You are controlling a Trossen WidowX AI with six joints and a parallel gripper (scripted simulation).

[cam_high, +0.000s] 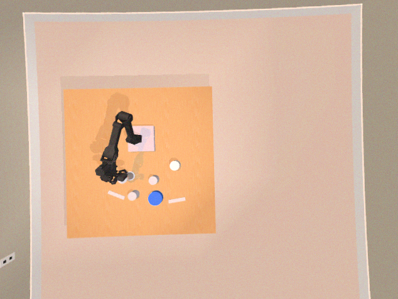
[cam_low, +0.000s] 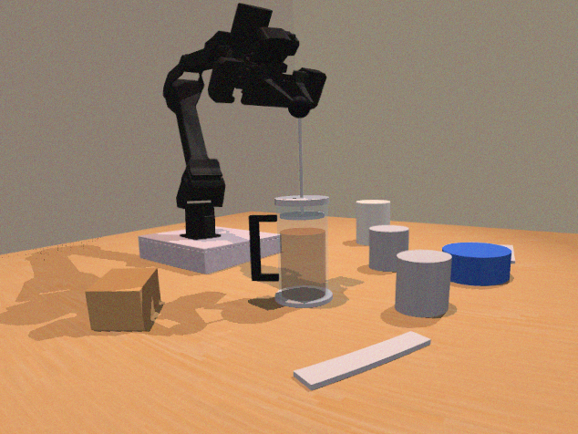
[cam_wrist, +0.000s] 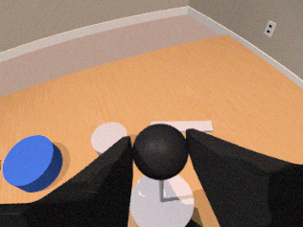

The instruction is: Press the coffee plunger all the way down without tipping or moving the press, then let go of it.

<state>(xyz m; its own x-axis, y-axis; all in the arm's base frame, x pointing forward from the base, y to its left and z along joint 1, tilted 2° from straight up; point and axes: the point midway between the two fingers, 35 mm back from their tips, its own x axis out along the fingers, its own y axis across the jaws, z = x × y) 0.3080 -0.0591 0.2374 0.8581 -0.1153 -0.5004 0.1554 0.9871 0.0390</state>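
The glass coffee press lies 20 mm behind my gripper tip, 10 mm to the right of it and 130 mm below it. The rest, counted from my gripper tip: blue disc: 160 mm ahead, 250 mm to the left, 240 mm below; then brown box: 130 mm behind, 210 mm to the right, 240 mm below.
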